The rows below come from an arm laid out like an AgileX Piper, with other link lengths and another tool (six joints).
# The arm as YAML. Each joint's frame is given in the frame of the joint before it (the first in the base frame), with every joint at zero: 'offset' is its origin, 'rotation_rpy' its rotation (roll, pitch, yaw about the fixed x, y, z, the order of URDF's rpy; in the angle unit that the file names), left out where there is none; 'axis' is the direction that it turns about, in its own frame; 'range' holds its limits. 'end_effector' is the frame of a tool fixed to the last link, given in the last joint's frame.
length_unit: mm
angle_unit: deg
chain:
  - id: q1
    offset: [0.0, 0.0, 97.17]
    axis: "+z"
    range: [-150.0, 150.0]
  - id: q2
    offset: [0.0, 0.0, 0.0]
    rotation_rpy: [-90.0, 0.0, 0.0]
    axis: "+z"
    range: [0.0, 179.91]
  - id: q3
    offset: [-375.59, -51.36, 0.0]
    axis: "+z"
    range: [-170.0, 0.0]
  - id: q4
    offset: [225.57, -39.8, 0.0]
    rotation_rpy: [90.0, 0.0, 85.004]
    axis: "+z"
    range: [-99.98, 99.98]
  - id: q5
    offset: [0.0, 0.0, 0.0]
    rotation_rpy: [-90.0, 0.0, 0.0]
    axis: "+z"
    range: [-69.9, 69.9]
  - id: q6
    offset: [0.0, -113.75, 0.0]
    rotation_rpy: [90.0, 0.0, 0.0]
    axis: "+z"
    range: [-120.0, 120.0]
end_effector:
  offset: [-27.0, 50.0, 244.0]
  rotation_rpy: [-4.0, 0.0, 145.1]
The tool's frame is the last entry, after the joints.
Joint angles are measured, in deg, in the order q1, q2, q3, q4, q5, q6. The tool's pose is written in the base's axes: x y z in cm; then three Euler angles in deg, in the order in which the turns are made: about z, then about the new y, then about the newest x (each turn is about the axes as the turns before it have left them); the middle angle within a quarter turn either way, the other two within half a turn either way. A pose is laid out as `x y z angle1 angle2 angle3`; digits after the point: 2 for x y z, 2 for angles.
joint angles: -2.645, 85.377, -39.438, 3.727, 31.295, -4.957
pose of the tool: 34.20 4.71 1.03 35.59 -15.34 166.63
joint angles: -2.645, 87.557, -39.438, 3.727, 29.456, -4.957
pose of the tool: 34.92 4.61 0.14 35.46 -15.02 166.79
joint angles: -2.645, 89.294, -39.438, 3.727, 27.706, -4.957
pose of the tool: 35.64 4.52 -0.53 35.40 -14.98 166.72
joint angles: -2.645, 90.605, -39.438, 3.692, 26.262, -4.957
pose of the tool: 36.23 4.43 -1.03 35.40 -15.03 166.56
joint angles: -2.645, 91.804, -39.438, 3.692, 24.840, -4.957
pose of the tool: 36.83 4.34 -1.47 35.39 -15.16 166.37
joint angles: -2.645, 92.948, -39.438, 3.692, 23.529, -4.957
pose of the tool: 37.36 4.27 -1.90 35.37 -15.25 166.21
